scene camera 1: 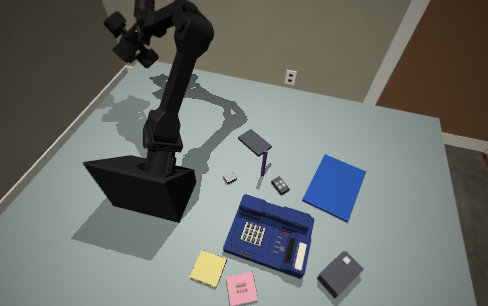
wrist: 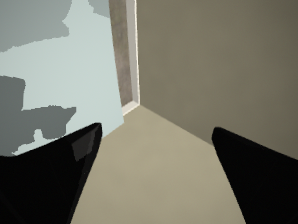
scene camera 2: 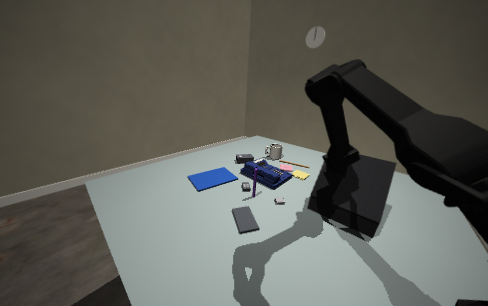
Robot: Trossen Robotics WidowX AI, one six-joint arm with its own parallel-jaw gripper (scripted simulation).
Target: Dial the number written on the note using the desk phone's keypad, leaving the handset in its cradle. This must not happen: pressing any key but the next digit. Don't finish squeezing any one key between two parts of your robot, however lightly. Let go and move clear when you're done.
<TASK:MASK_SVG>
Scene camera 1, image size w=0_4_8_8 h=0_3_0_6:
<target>gripper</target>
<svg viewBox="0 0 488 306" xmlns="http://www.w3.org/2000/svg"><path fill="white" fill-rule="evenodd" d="M115 11L104 21L104 25L115 35L115 39L118 33L122 36L120 42L113 48L114 53L124 62L129 62L130 64L137 57L137 60L145 68L149 68L158 60L159 56L153 49L146 48L131 37L131 28L129 31L124 28L127 20L120 12Z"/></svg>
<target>handset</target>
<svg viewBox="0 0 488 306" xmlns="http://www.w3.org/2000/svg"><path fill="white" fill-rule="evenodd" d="M243 195L239 208L244 213L257 217L264 216L303 232L308 230L311 220L310 214L285 206L274 205L266 202L264 199L247 194Z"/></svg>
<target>blue folder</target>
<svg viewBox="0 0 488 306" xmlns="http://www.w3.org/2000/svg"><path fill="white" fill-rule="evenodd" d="M324 155L302 201L348 222L366 171L331 156Z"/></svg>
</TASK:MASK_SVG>
